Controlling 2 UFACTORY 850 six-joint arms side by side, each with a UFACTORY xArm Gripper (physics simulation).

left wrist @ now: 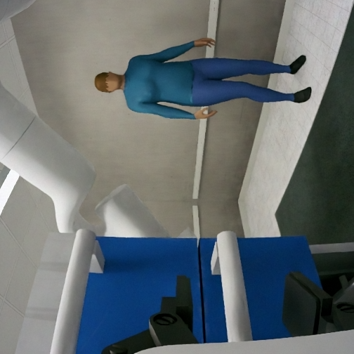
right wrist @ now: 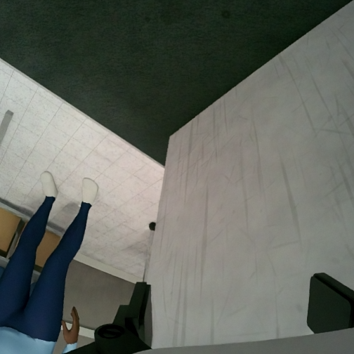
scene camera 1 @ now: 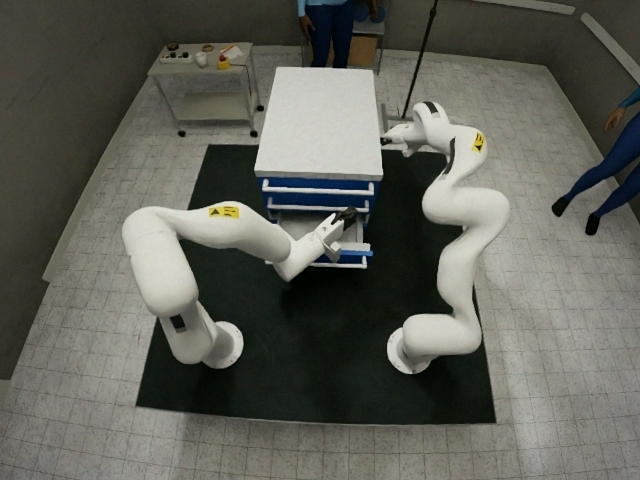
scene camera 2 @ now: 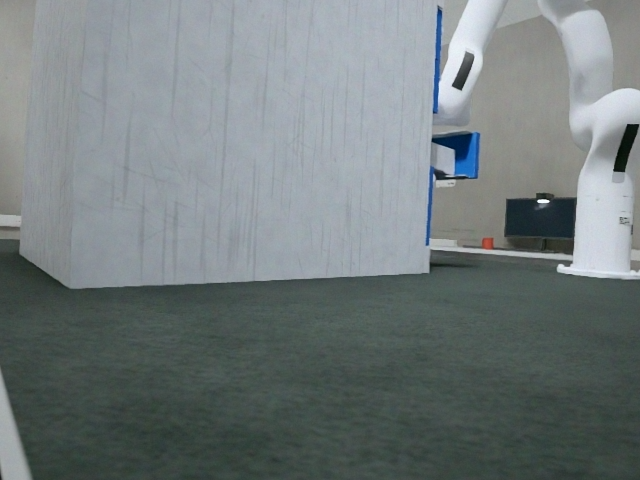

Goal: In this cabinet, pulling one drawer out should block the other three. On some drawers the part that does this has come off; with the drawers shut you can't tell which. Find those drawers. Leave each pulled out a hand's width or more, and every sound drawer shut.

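Note:
The cabinet (scene camera 1: 317, 118) (scene camera 2: 232, 144) (right wrist: 240, 210) has its third drawer (scene camera 1: 299, 225) (scene camera 2: 467, 155) pulled out. The top drawer (scene camera 1: 317, 198) (left wrist: 145, 260) and second drawer (left wrist: 272, 255) are shut. The bottom front (scene camera 2: 429, 217) looks flush. In scene camera 1, a bar handle (scene camera 1: 341, 265) shows below the open drawer's front. My left gripper (scene camera 1: 350, 212) (left wrist: 236, 299) is open, one finger on each side of the second drawer's handle (left wrist: 234, 280) in the left wrist view. My right gripper (scene camera 1: 386, 140) (right wrist: 232, 305) is open beside the cabinet's right side, holding nothing.
The cabinet and both arm bases stand on a dark mat (scene camera 1: 310, 382) (scene camera 2: 320, 372). A trolley (scene camera 1: 211, 117) stands at the back left. One person (scene camera 1: 330, 31) stands behind the cabinet, another (scene camera 1: 610, 180) (left wrist: 160, 85) at the right. A dark pole (scene camera 1: 419, 56) rises behind the right arm.

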